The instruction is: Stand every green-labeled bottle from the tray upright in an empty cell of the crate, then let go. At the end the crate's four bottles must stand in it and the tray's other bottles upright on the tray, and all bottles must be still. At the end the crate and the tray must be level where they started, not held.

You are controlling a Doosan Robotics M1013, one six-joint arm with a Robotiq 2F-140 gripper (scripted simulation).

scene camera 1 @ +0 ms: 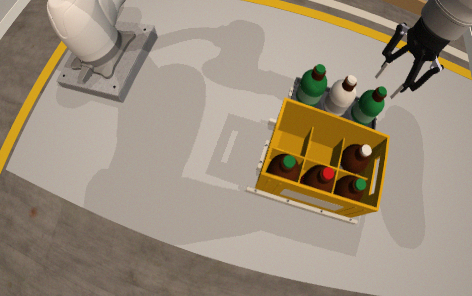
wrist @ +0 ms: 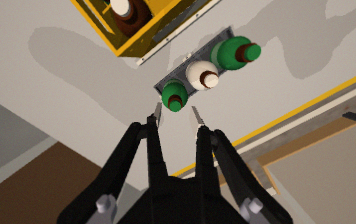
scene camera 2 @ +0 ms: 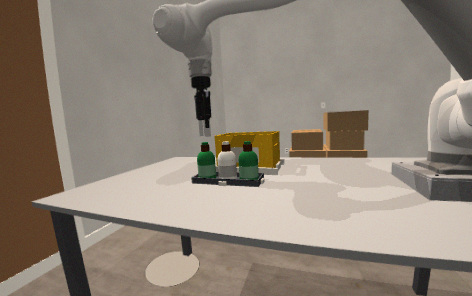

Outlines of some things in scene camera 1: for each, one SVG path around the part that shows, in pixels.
The gripper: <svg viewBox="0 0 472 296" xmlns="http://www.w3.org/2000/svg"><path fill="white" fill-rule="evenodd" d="M422 16L416 22L414 28L408 27L405 22L397 25L395 34L382 51L386 60L375 76L376 79L382 77L394 63L394 60L407 51L412 53L415 58L405 82L390 96L391 99L404 92L408 87L411 91L415 91L433 74L437 74L444 69L444 66L439 63L438 57L439 53L450 41L435 35L426 26ZM432 61L430 70L414 82L425 63L424 61ZM407 34L407 44L392 54L391 52L402 37Z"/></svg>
A green-labeled bottle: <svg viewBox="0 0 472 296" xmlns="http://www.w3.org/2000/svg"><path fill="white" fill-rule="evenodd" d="M385 87L380 86L375 90L367 90L357 100L351 109L351 116L356 123L368 125L383 110L385 105L384 98L387 96Z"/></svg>
